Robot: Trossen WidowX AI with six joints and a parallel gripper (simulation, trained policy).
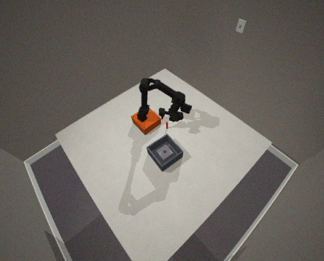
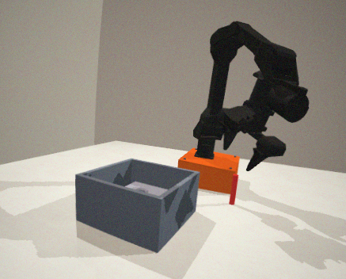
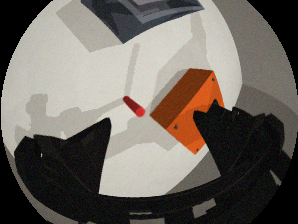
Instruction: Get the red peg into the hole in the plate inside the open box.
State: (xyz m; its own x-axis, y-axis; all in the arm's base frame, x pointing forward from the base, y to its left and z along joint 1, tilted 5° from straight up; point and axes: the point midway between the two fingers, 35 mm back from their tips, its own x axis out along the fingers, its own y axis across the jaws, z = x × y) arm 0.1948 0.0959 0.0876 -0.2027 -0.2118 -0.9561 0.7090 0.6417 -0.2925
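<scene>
Now: the red peg 8 cm below my gripper tip, 1 cm to the left of it and 1 cm behind it. The rest, counted from my gripper tip: pale plate 19 cm to the right, 14 cm ahead, 8 cm below; grey box 19 cm to the right, 14 cm ahead, 9 cm below.
</scene>
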